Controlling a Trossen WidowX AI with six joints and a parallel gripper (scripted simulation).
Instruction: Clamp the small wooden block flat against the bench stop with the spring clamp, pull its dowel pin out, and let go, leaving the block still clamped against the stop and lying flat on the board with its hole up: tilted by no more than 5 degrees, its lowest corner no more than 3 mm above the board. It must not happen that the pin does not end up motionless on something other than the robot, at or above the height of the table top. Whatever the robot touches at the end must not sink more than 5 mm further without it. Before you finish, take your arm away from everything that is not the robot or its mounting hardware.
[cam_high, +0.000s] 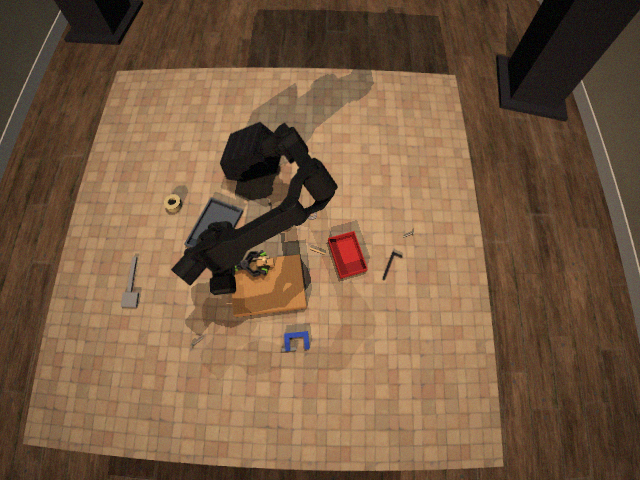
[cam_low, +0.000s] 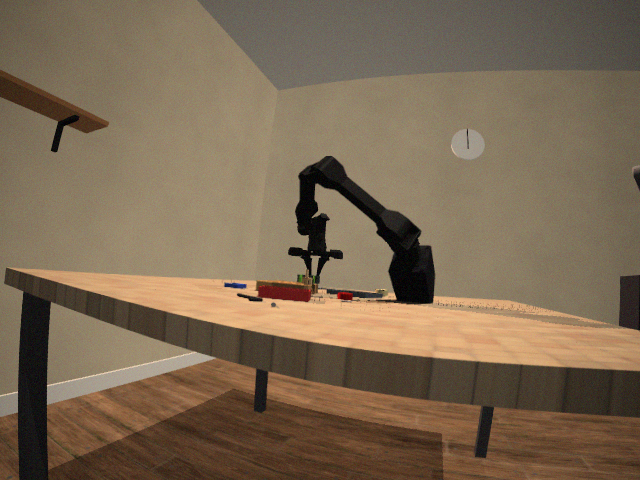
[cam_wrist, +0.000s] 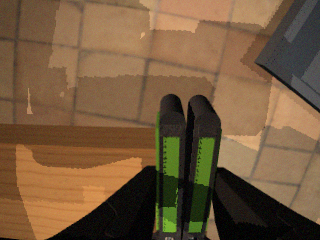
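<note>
The dowel pin is 10 cm to the left of my hand, 3 cm below it and 3 cm behind it. Also, from my hand: grey tray: 12 cm behind, 9 cm to the right, 8 cm below; small wooden block: 10 cm to the left, 5 cm below, 3 cm behind; wooden board: 11 cm to the left, 7 cm below, 2 cm ahead.
</note>
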